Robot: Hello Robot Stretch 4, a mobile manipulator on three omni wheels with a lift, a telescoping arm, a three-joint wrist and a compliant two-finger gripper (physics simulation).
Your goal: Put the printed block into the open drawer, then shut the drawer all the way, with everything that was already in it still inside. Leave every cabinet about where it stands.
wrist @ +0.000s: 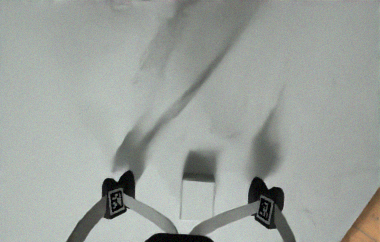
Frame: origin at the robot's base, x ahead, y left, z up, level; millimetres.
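Seen in the pictures: hand, its tool point: (191,193).
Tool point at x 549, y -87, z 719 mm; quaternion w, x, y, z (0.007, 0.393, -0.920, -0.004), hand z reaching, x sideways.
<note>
A point is followed by its place in that frame.
A small pale block (197,199) @[x 541, y -88, z 721 mm] stands on a light surface at the lower middle of the wrist view, with a dark shadow just beyond it. No print can be made out on the side that shows. My gripper (192,195) @[x 549, y -87, z 719 mm] is open, with one dark fingertip to the left of the block and the other to the right, both apart from it. The drawer and the cabinets do not show in this view.
The light grey surface (65,100) @[x 708, y -44, z 692 mm] fills most of the view, crossed by shadows of the gripper and arm. An orange-brown tiled or wooden area (367,225) @[x -129, y -370, z -28 mm] shows past its edge at the lower right corner.
</note>
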